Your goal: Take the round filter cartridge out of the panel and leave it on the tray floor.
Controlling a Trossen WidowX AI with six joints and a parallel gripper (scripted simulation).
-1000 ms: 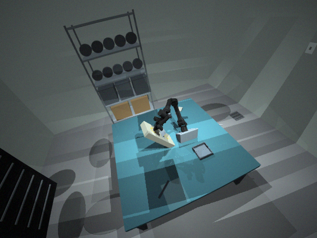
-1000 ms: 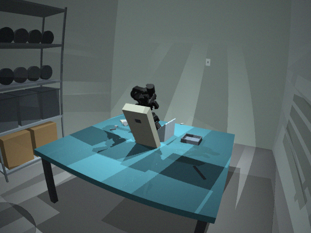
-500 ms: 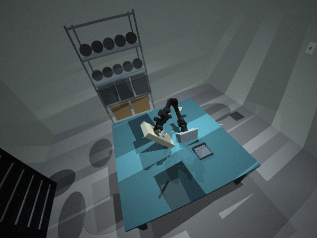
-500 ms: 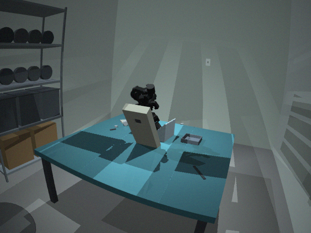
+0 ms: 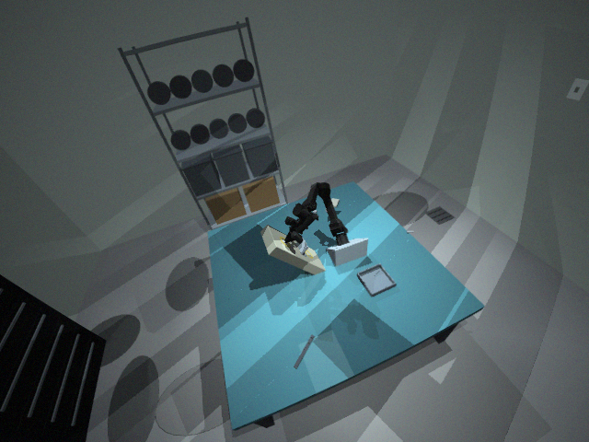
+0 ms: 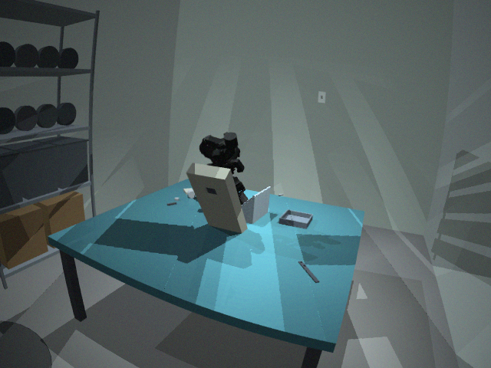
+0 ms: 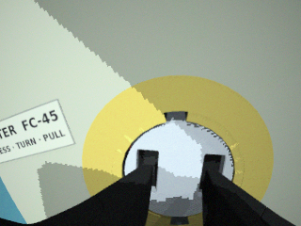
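My gripper tip is now 2 cm short of the round filter cartridge and 1 cm above it. Also, from my gripper tip: service panel (9 cm below, 3 cm behind); then tray (41 cm behind, 27 cm to the left, 26 cm below).
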